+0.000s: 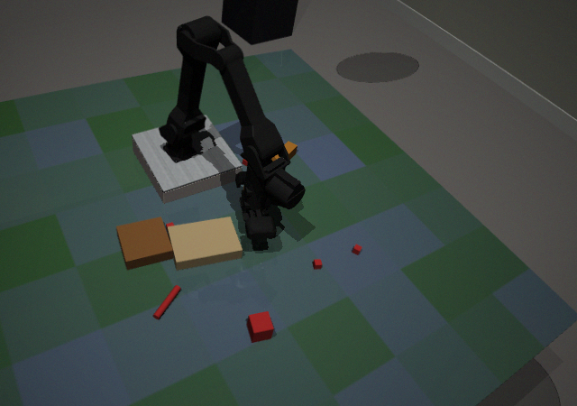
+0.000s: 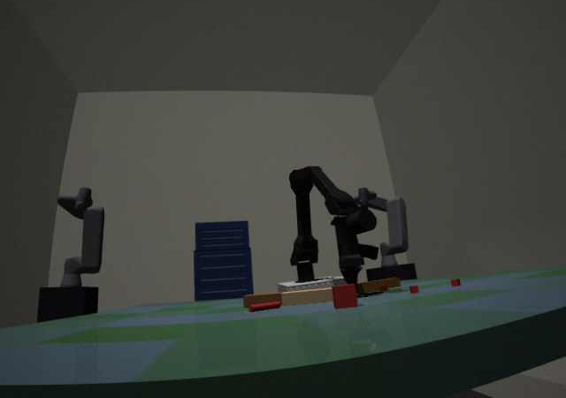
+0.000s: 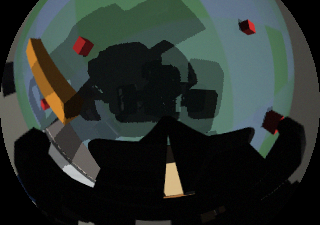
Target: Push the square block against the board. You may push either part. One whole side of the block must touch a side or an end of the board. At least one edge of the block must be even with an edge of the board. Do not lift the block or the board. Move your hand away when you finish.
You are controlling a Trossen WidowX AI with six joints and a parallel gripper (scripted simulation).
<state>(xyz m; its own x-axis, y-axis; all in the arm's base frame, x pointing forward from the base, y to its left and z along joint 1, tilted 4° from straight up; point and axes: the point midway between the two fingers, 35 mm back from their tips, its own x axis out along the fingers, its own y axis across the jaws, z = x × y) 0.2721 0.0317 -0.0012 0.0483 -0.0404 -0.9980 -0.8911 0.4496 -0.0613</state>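
Now: gripper tip 1 cm past the tan flat slab, 12 cm to the left of it and 1 cm below it. The rest, counted from my gripper tip: brown square block 8 cm behind, 23 cm to the right, 1 cm above; red rod 7 cm ahead, 26 cm to the right; long orange bar 14 cm behind, 17 cm to the left, 1 cm above.
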